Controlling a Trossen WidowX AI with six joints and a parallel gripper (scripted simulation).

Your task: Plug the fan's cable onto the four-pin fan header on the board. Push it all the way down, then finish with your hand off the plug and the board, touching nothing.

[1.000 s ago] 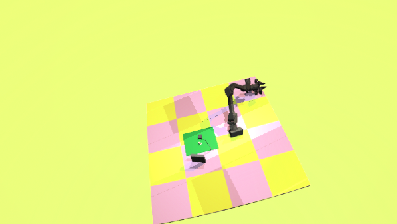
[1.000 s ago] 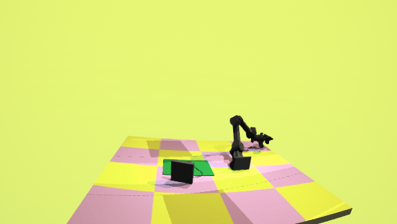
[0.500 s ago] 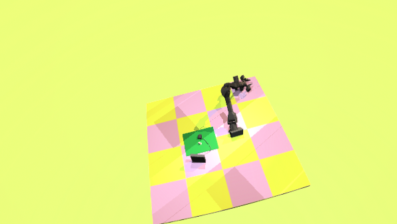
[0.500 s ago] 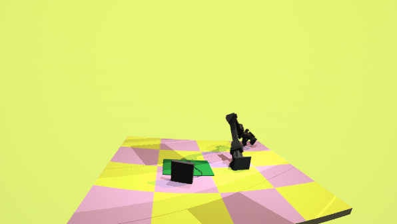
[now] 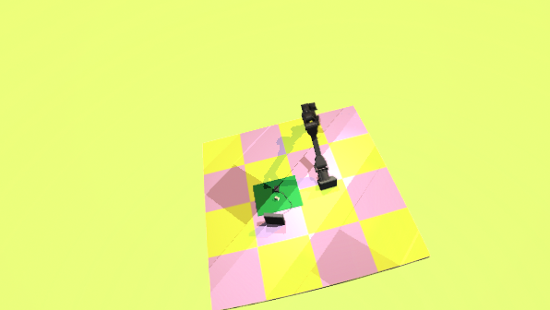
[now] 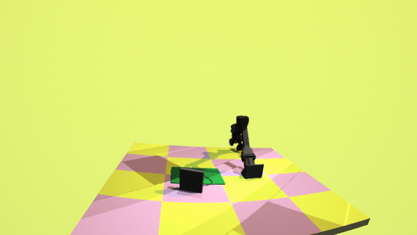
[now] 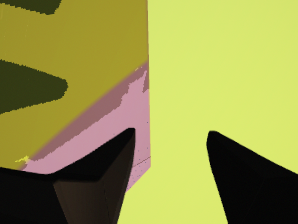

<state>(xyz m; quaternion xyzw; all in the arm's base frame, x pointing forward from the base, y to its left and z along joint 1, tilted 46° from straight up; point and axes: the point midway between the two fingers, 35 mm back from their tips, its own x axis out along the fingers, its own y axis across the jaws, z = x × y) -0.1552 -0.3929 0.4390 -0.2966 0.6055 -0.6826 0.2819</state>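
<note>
Now: gripper tip 540 mm to the right of the dark fan plug, 500 mm short of it and 30 mm above it. Round my gripper tip: black fan (760 mm to the left, 570 mm ahead, 10 mm above); pale four-pin header (610 mm to the left, 520 mm ahead, 50 mm below); green board (580 mm to the left, 510 mm ahead, 60 mm below).
</note>
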